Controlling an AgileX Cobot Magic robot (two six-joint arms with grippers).
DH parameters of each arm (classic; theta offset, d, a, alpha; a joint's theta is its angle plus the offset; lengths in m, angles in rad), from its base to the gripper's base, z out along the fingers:
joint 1: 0 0.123 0 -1.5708
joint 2: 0.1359 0 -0.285 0
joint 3: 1.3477 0 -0.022 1.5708
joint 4: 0 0.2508 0 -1.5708
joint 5: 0 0 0.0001 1.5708
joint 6: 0 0.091 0 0
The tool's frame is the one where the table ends.
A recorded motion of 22 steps. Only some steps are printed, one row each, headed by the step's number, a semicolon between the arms.
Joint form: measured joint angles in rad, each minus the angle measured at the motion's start. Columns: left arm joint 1, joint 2, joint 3, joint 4, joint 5, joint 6; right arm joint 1, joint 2, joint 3, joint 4, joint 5, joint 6.
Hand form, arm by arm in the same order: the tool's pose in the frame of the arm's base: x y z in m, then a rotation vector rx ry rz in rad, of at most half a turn. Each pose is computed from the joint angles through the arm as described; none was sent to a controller.
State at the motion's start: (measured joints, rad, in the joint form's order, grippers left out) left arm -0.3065 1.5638 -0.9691 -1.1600 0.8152 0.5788; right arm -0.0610 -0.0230 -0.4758 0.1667 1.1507 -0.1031
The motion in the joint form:
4: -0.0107 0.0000 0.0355 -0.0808 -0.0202 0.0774; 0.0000 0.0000 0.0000 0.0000 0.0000 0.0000
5: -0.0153 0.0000 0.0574 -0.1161 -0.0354 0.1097; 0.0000 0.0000 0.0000 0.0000 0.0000 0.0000
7: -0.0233 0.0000 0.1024 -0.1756 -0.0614 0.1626; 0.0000 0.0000 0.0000 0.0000 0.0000 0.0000
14: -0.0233 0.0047 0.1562 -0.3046 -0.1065 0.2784; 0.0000 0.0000 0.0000 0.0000 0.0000 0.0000
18: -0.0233 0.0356 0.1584 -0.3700 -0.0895 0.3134; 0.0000 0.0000 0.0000 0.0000 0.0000 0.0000
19: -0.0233 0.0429 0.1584 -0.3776 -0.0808 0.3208; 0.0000 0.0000 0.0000 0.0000 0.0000 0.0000
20: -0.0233 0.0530 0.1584 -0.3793 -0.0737 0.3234; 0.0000 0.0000 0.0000 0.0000 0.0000 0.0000
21: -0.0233 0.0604 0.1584 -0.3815 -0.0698 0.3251; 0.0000 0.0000 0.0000 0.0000 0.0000 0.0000
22: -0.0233 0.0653 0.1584 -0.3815 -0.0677 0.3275; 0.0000 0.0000 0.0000 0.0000 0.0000 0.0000
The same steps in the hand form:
4: 0.2719 -0.1540 0.2439 0.1794 2.5020 -1.2411; -0.0094 0.0144 0.2643 -0.0615 2.1240 0.1054
5: 0.2698 -0.1546 0.2396 0.1682 2.4931 -1.2466; -0.0094 0.0144 0.2643 -0.0615 2.1240 0.1054
7: 0.2650 -0.1548 0.2301 0.1418 2.4889 -1.2517; -0.0094 0.0144 0.2643 -0.0615 2.1240 0.1054
14: 0.2635 -0.1525 0.2196 0.0841 2.4456 -1.2522; -0.0094 0.0144 0.2643 -0.0615 2.1240 0.1054
18: 0.2669 -0.1552 0.2133 0.0466 2.4399 -1.2997; -0.0094 0.0144 0.2643 -0.0615 2.1240 0.1054
19: 0.2672 -0.1560 0.2118 0.0485 2.4415 -1.3110; -0.0094 0.0144 0.2643 -0.0615 2.1240 0.1054
20: 0.2677 -0.1566 0.2091 0.0488 2.4501 -1.3184; -0.0094 0.0144 0.2643 -0.0615 2.1240 0.1054
21: 0.2681 -0.1571 0.2071 0.0467 2.4559 -1.3231; -0.0094 0.0144 0.2643 -0.0615 2.1240 0.1054
22: 0.2683 -0.1573 0.2057 0.0483 2.4601 -1.3241; -0.0094 0.0144 0.2643 -0.0615 2.1240 0.1054

